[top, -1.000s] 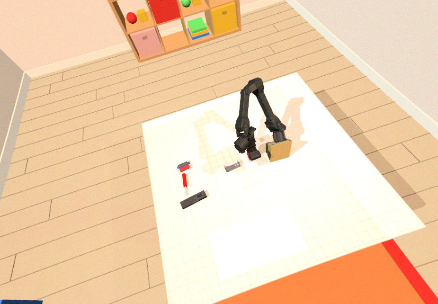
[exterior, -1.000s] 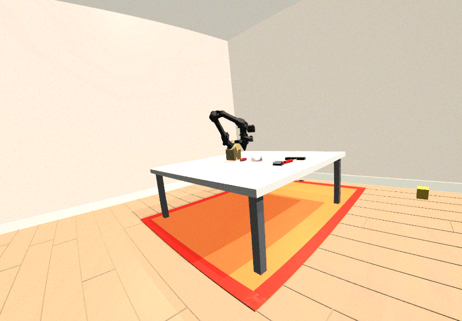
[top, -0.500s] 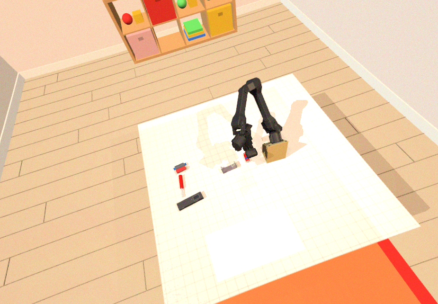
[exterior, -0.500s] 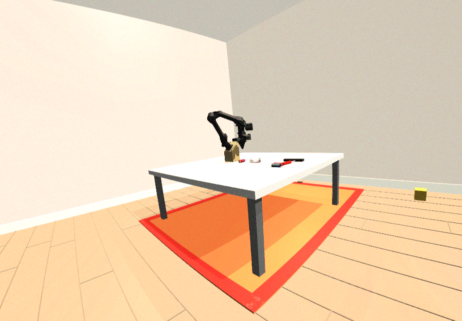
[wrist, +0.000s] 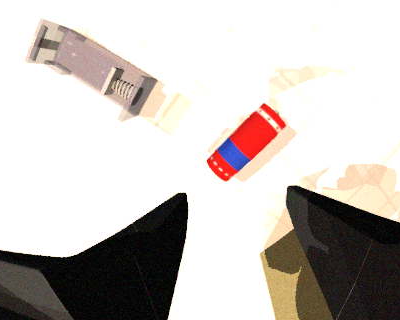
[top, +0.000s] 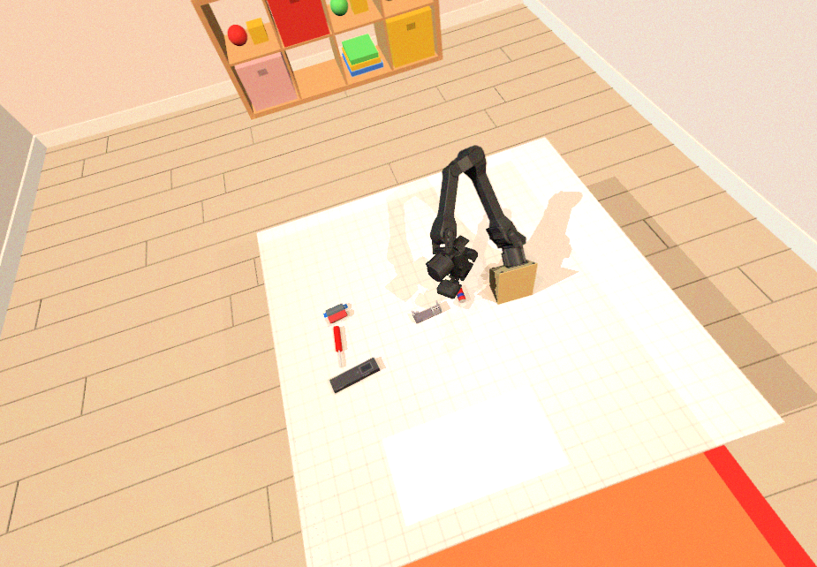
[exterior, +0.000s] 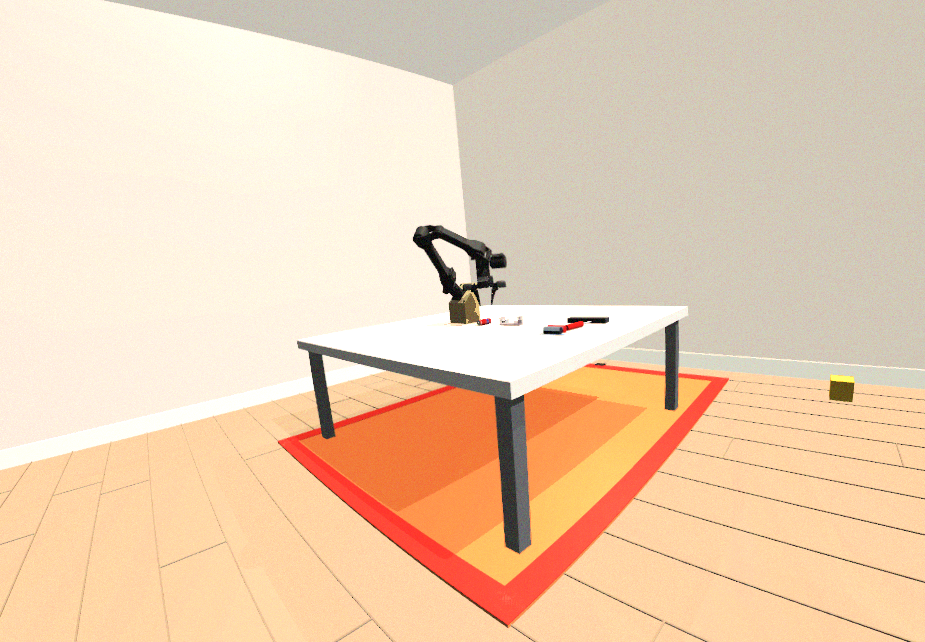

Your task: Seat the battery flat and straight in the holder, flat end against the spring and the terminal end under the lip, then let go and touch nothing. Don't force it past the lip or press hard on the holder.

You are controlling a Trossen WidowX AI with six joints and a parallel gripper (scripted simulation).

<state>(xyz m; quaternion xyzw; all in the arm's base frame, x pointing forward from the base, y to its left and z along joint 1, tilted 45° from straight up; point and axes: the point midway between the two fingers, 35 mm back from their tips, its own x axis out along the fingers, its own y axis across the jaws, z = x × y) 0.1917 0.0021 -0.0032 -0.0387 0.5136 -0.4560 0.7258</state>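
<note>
My gripper tip is now 20 mm to the left of the battery and 70 mm above it. Also, from my gripper tip: red screwdriver: 440 mm ahead, 90 mm to the left, 70 mm below; then flat black bar: 390 mm ahead, 200 mm to the left, 70 mm below.
</note>
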